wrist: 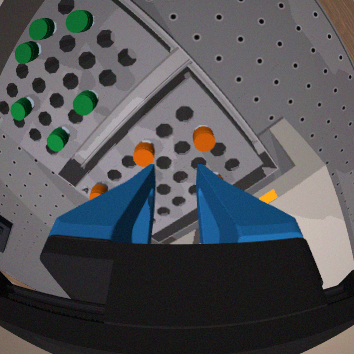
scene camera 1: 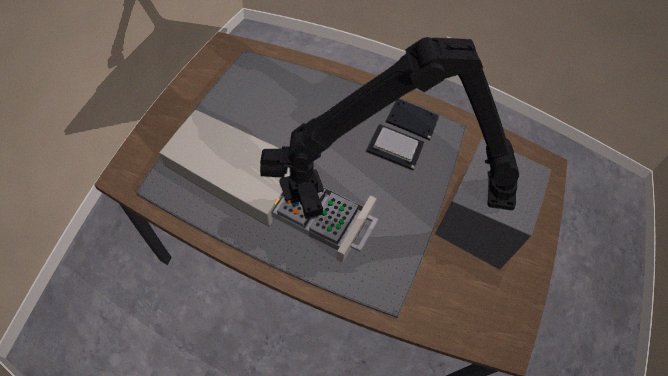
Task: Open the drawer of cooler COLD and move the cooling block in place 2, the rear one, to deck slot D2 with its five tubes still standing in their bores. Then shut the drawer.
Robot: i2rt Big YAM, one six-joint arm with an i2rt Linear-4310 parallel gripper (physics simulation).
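Places are measured from the arm's base along level axes (x right, y down, z ahead), in metres.
Pixels of known places: gripper, fingertip midpoint: (wrist: 175,173); arm's base, origin of the base link: (scene camera 1: 501,191).
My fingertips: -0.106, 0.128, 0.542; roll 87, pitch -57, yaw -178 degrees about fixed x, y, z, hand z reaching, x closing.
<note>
Ahead of a thing's pixels: the offset from my fingertips to its top centre, as dx, dy, dz. "spot": to the spot under its first point.
The white cooler (scene camera 1: 220,162) (wrist: 320,220) has its drawer (scene camera 1: 356,229) (wrist: 132,110) pulled out. In it, the rear cooling block {+0.027, +0.032, +0.007} (scene camera 1: 288,217) (wrist: 170,100) holds orange-capped tubes; in the wrist view three show clearly, a fourth peeks beside the right finger, and a fifth is not seen. The front cooling block {+0.001, +0.032, -0.093} (scene camera 1: 334,218) (wrist: 100,62) holds several green-capped tubes. My gripper (scene camera 1: 297,204) (wrist: 175,173) is over the rear block, its blue fingers nearly together with a narrow gap and nothing between them. The fingers hide part of that block. Whether the tips touch it, I cannot tell.
A black deck plate {+0.459, +0.061, -0.264} (scene camera 1: 412,119) lies bare near the table's back edge; beside it, another black plate {spot: +0.280, +0.071, -0.148} (scene camera 1: 371,149) bears a white plate {+0.320, +0.057, -0.222} (scene camera 1: 397,144). Which is D2, I cannot tell. The drawer handle {spot: -0.072, +0.039, -0.182} (scene camera 1: 359,247) sticks out in front. My arm stands on a grey box (scene camera 1: 487,227).
</note>
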